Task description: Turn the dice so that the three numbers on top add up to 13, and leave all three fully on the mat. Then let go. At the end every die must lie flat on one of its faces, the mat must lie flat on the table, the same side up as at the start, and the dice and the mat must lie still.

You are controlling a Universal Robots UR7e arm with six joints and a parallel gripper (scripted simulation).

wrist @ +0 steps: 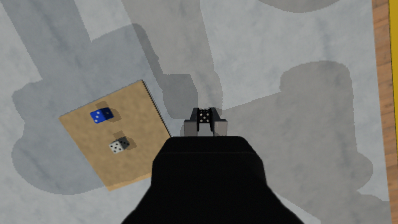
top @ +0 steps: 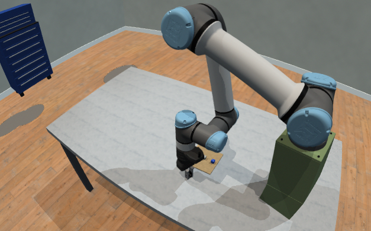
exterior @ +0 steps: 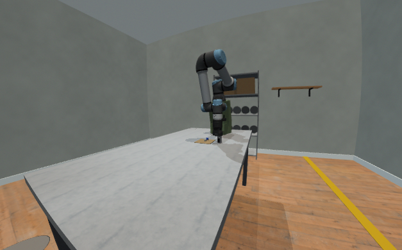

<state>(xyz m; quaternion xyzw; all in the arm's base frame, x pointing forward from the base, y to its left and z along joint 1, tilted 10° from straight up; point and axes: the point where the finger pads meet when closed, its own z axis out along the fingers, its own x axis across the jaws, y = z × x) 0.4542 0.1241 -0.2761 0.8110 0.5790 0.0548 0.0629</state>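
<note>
Now: hand 1 cm above the black die. Round my hand: blue die (5 cm behind, 13 cm to the right, 1 cm below); then tan mat (13 cm to the right, 2 cm below); then white die (13 cm to the right, 1 cm below).
</note>
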